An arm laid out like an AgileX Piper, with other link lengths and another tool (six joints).
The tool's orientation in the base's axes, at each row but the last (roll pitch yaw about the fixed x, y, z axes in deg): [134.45, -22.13, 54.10]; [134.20, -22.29, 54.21]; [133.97, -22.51, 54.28]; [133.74, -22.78, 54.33]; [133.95, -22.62, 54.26]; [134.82, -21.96, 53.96]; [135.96, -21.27, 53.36]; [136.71, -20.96, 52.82]
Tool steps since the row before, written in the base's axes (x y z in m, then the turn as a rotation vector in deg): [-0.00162, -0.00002, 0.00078, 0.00, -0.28, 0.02]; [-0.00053, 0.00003, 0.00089, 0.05, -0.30, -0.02]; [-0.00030, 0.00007, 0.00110, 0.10, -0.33, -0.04]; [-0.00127, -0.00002, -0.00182, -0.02, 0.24, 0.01]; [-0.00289, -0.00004, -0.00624, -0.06, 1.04, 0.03]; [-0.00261, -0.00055, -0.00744, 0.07, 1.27, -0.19]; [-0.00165, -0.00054, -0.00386, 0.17, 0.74, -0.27]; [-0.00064, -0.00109, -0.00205, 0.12, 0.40, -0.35]
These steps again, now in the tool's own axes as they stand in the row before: [-0.00060, -0.00014, -0.00169, -0.20, 0.19, 0.04]; [0.00007, 0.00036, -0.00097, -0.21, 0.20, 0.11]; [0.00031, 0.00057, -0.00094, -0.21, 0.22, 0.17]; [-0.00140, -0.00171, 0.00022, 0.17, -0.15, -0.07]; [-0.00399, -0.00528, 0.00187, 0.76, -0.66, -0.28]; [-0.00462, -0.00563, 0.00307, 0.92, -0.90, -0.08]; [-0.00272, -0.00286, 0.00152, 0.55, -0.57, 0.15]; [-0.00191, -0.00090, 0.00117, 0.24, -0.43, 0.24]
